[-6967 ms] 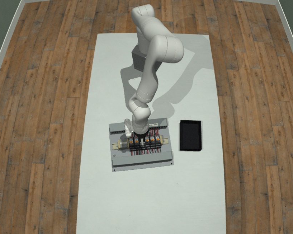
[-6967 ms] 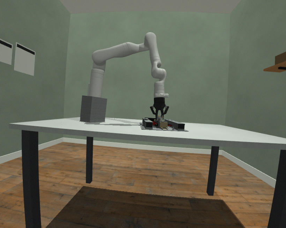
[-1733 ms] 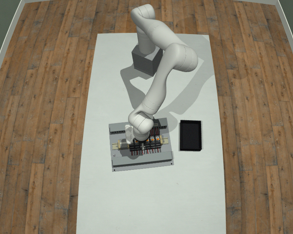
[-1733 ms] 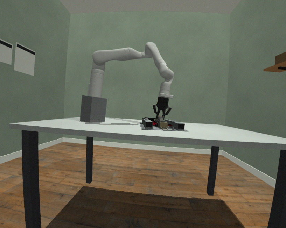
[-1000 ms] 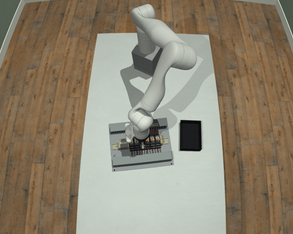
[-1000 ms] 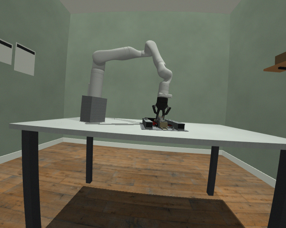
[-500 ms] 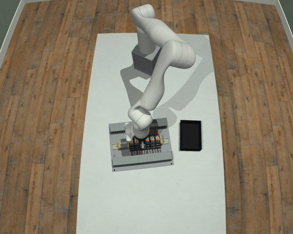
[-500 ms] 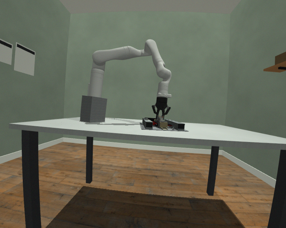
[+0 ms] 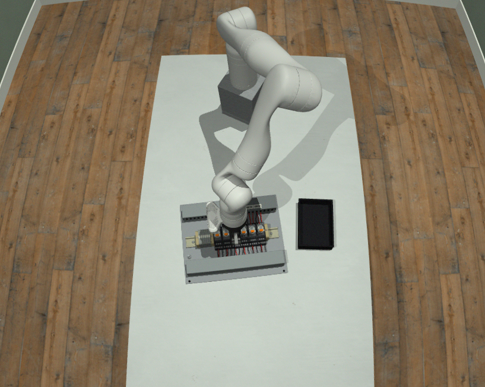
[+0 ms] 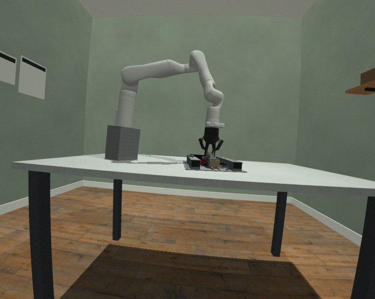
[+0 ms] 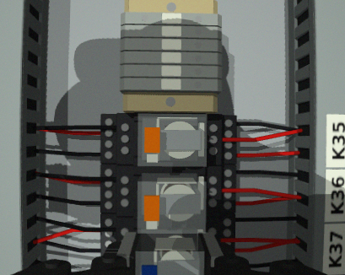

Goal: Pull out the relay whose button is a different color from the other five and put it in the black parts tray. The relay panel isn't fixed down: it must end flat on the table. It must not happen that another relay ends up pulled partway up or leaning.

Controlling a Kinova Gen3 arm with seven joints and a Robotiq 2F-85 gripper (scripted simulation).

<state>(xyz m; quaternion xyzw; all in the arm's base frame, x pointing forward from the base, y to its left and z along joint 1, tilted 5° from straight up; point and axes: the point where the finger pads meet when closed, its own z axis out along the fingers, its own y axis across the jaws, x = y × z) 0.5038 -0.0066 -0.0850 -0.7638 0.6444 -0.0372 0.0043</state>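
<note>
My gripper is now 10 mm above the blue-button relay. The rest, counted from my hand: black parts tray: 50 mm behind, 260 mm to the left, 40 mm below; grey relay panel: 10 mm to the right, 40 mm below.
</note>
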